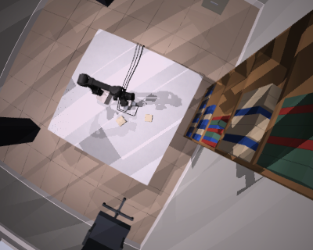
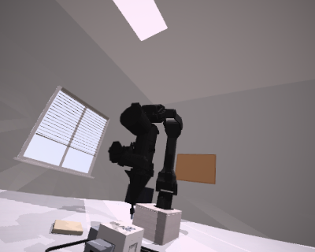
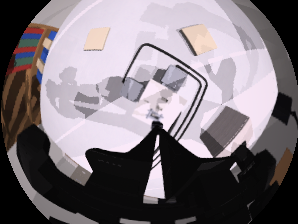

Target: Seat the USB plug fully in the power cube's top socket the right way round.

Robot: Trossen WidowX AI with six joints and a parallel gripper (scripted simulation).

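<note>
Right now the black USB plug is 20 mm below my gripper tip.
</note>
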